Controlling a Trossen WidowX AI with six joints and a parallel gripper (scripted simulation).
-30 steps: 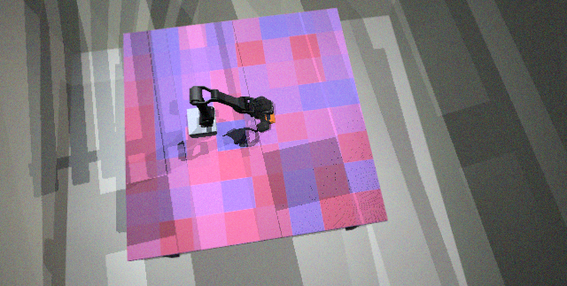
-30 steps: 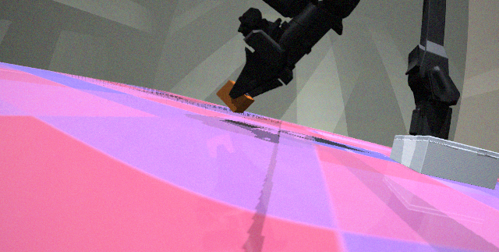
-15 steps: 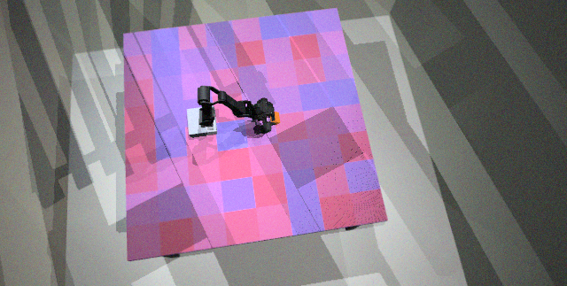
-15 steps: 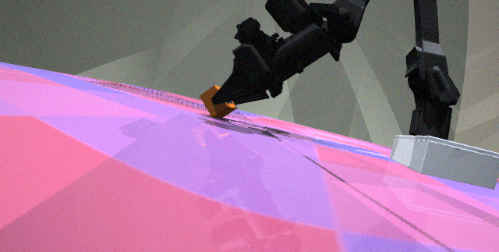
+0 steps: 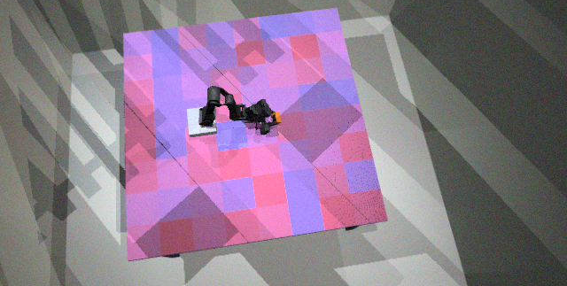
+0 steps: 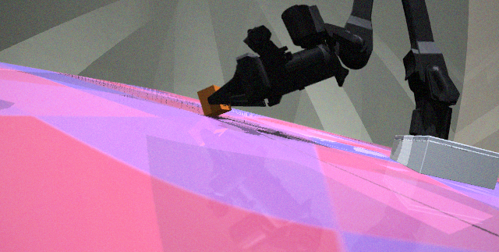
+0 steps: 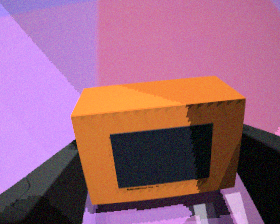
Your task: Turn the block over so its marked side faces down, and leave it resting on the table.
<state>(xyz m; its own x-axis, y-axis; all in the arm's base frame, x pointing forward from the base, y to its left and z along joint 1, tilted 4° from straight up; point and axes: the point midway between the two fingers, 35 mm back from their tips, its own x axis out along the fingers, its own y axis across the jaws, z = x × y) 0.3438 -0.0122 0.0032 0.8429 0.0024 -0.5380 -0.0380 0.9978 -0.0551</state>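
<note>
Right now the orange block is 10 mm behind my gripper tip and 10 mm above it.
</note>
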